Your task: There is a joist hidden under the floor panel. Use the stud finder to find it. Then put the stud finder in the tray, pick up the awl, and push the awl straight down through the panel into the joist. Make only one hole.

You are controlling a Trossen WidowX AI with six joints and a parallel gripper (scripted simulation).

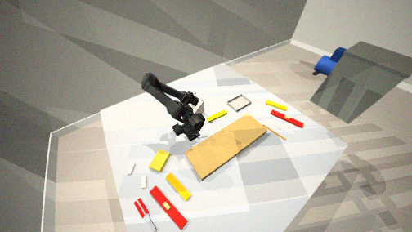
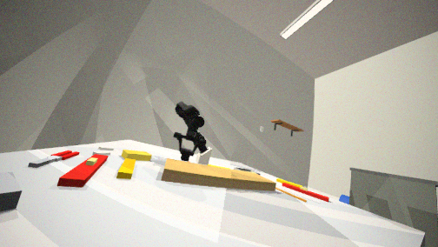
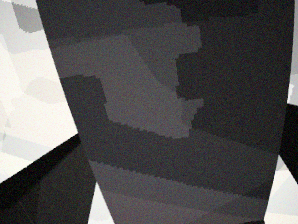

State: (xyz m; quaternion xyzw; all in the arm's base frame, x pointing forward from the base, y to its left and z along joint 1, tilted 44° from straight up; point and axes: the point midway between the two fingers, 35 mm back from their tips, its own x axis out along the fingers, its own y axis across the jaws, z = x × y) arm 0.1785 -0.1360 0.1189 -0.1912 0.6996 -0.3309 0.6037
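Now: the awl 4 cm to the left of my gripper tip and 6 cm below it. Also, from my gripper tip: stud finder: 1 cm behind, 2 cm below; then orange pencil: 35 cm ahead, 44 cm to the left, 7 cm below; then grey-framed tray: 1 cm ahead, 48 cm to the left, 6 cm below.
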